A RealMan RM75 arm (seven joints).
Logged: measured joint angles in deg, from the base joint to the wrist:
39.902 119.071 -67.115 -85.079 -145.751 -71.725 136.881
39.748 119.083 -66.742 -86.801 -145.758 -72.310 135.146
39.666 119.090 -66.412 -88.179 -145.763 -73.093 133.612
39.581 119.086 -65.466 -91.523 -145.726 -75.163 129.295
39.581 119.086 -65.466 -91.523 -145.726 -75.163 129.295
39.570 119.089 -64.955 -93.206 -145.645 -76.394 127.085
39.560 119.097 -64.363 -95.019 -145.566 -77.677 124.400
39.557 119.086 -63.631 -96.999 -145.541 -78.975 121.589
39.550 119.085 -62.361 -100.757 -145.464 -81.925 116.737
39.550 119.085 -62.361 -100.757 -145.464 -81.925 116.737
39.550 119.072 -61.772 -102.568 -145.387 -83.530 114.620
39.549 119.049 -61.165 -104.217 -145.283 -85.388 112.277
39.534 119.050 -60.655 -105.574 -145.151 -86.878 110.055
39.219 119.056 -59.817 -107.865 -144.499 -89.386 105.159
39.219 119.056 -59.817 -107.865 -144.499 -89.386 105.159
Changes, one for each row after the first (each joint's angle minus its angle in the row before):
-0.154 0.012 0.373 -1.722 -0.007 -0.585 -1.735
-0.082 0.007 0.330 -1.378 -0.005 -0.783 -1.534
-0.085 -0.004 0.946 -3.344 0.037 -2.070 -4.317
0.000 0.000 0.000 0.000 0.000 0.000 0.000
-0.011 0.003 0.511 -1.683 0.081 -1.231 -2.210
-0.010 0.008 0.592 -1.813 0.079 -1.283 -2.685
-0.003 -0.011 0.732 -1.980 0.025 -1.298 -2.811
-0.007 -0.001 1.270 -3.758 0.077 -2.950 -4.852
0.000 0.000 0.000 0.000 0.000 0.000 0.000
0.000 -0.013 0.589 -1.811 0.077 -1.605 -2.117
-0.001 -0.023 0.607 -1.649 0.104 -1.858 -2.343
-0.015 0.001 0.510 -1.357 0.132 -1.490 -2.222
-0.315 0.006 0.838 -2.291 0.652 -2.508 -4.896
0.000 0.000 0.000 0.000 0.000 0.000 0.000

